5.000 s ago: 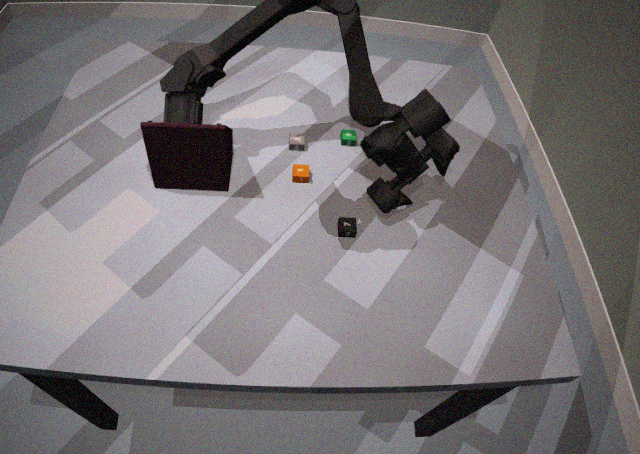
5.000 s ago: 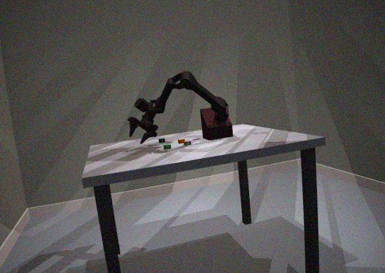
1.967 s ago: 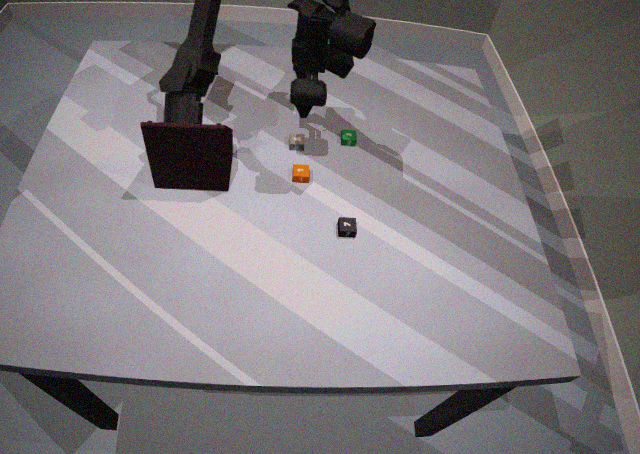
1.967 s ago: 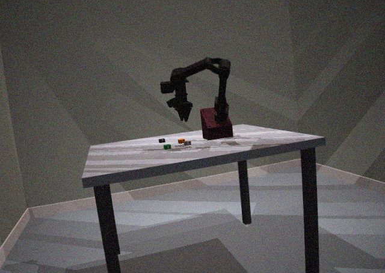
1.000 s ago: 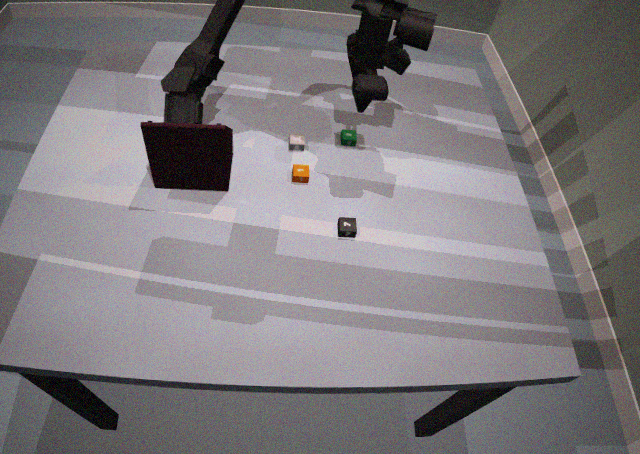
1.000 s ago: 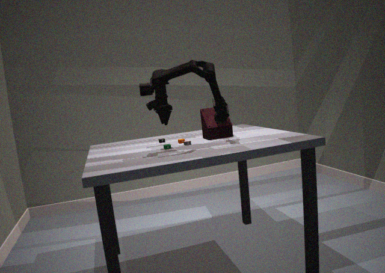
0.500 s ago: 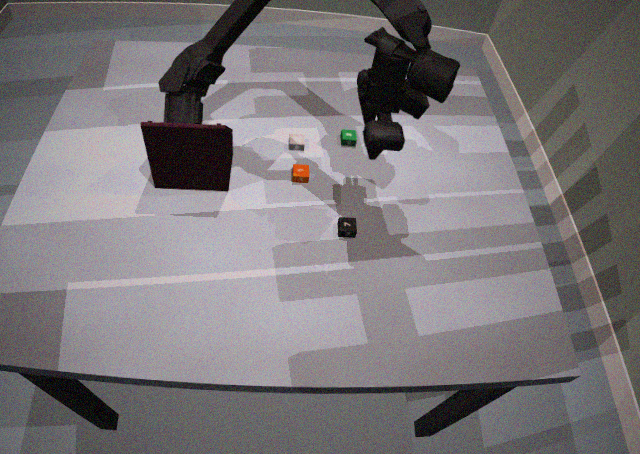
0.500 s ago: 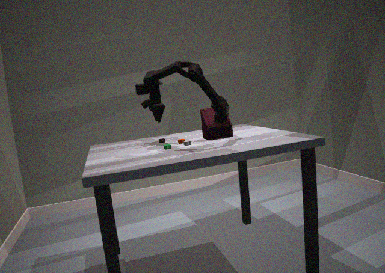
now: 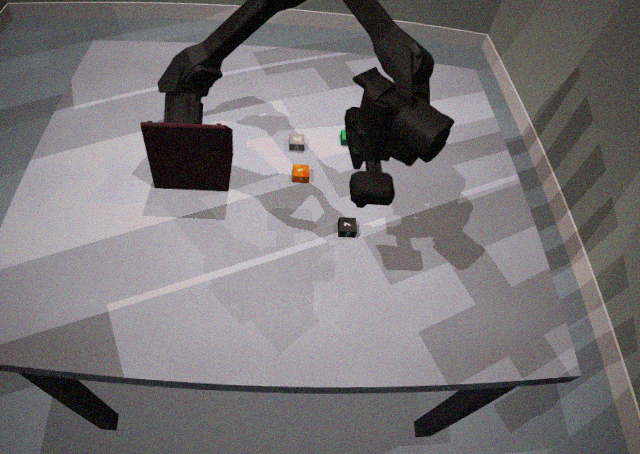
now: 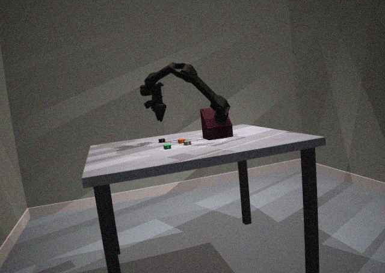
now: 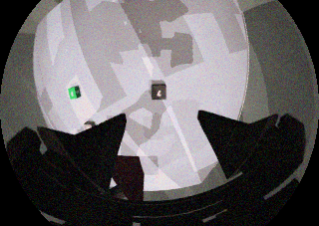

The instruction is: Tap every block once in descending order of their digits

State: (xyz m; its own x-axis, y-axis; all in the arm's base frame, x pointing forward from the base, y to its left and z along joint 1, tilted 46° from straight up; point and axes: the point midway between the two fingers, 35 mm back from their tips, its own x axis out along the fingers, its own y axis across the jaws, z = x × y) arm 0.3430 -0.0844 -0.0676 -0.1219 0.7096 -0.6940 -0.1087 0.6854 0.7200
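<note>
Right now my gripper tip is 12 cm past the grey block, 20 cm to the right of it and 12 cm above it. From my gripper tip the other things lie so: orange block 10 cm behind, 11 cm to the left, 12 cm below; then black block 12 cm below; then green block 1 cm behind, 24 cm to the left, 12 cm below.
</note>
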